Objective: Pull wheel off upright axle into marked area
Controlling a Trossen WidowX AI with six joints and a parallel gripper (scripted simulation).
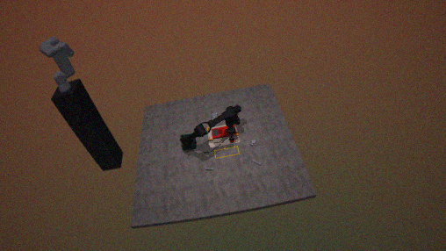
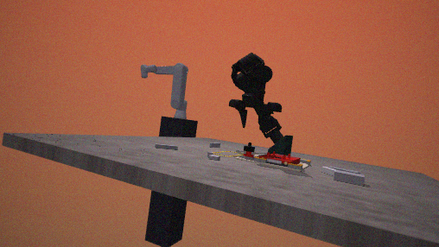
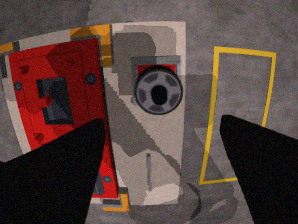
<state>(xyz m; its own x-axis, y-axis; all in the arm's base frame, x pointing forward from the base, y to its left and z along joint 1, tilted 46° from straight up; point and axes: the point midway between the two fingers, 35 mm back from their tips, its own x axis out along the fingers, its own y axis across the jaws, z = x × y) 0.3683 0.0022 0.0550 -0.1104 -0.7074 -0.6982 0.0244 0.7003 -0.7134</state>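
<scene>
My gripper tip is 70 mm above the wheel.
</scene>
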